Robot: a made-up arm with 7 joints.
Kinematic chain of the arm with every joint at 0, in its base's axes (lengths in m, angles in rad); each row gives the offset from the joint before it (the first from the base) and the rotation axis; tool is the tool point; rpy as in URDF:
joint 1: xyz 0 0 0.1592 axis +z
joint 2: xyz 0 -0.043 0.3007 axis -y
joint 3: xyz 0 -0.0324 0.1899 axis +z
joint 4: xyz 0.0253 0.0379 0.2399 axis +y
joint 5: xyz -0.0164 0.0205 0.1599 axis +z
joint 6: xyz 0 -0.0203 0.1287 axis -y
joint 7: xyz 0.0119 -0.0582 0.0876 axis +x
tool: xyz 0 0 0 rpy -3.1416 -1.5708 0
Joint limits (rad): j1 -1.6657..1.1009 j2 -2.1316..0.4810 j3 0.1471..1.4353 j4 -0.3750..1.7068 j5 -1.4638..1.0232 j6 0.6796..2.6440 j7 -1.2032..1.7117
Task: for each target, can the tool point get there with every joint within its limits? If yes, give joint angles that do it. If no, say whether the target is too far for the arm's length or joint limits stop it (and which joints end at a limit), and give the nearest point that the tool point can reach.
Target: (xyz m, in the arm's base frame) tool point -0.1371 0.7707 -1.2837
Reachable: no: too far | nearest point 0.1311 0.4013 -0.1485 | short by 1.224 m
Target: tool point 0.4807 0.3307 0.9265
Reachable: yes | joints 0.7450 -0.8371 1.1920 0.2053 0.2628 1.5589 -0.7059
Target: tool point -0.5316 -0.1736 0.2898
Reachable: no: joint limits stop it (at a limit: joint 1, joint 2, joint 3, joint 4) | nearest point -0.2875 -0.5129 0.1813 | short by 0.432 m
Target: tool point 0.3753 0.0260 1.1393
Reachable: yes | joints 0.4094 -0.4690 0.4878 -0.0458 0.6694 1.1118 -0.3176
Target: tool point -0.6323 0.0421 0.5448
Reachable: no: joint limits stop it (at a limit: joint 2, joint 3, joint 4, joint 5) | nearest point -0.4221 0.0281 0.8558 | short by 0.376 m
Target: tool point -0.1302 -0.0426 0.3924
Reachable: no: joint limits stop it (at a limit: joint 1, joint 3, joint 4, joint 5, joint 6) | nearest point -0.0937 -0.2735 0.1132 | short by 0.364 m
